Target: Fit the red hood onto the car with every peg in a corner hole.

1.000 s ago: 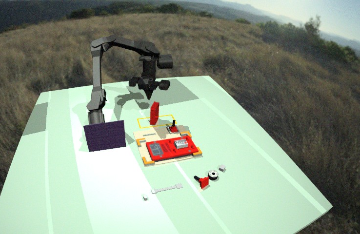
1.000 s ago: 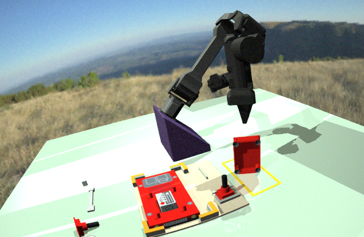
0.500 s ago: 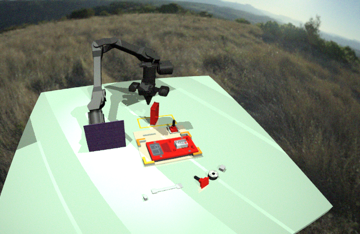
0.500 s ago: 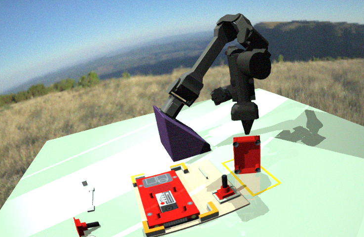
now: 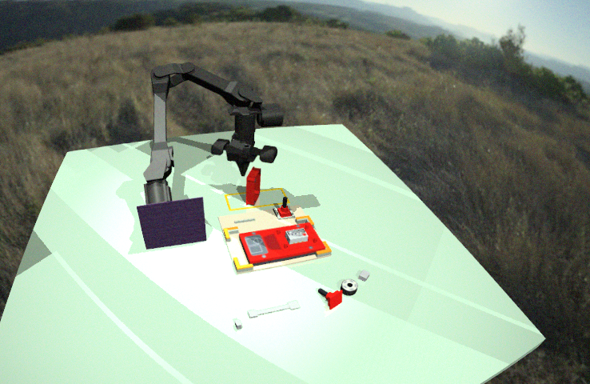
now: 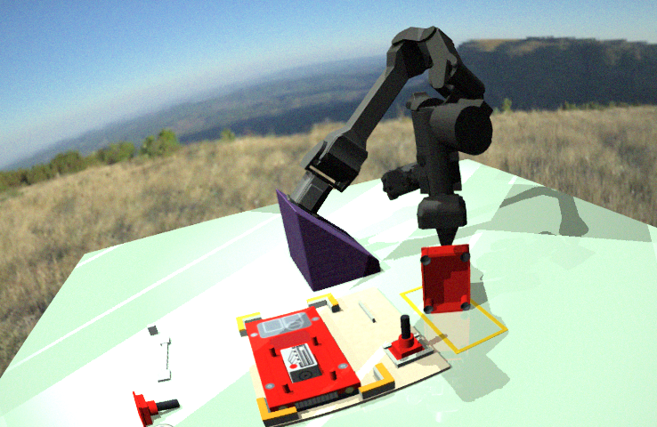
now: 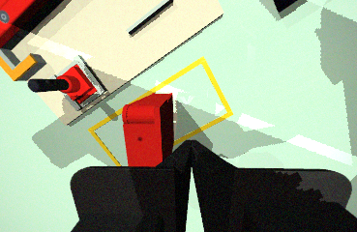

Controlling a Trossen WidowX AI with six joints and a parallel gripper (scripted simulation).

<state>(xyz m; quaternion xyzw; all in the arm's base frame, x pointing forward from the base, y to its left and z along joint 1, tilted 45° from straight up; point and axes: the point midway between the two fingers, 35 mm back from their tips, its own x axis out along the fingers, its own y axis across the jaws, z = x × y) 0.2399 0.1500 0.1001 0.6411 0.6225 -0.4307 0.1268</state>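
My gripper tip is now 3 cm short of the red hood, 3 cm above it and 1 cm to the left of it. Also, from my gripper tip: grey engine block (23 cm to the right, 11 cm ahead, 5 cm below); wheel (41 cm to the right, 20 cm ahead, 7 cm below); beige jig (20 cm to the right, 7 cm below, 6 cm ahead).
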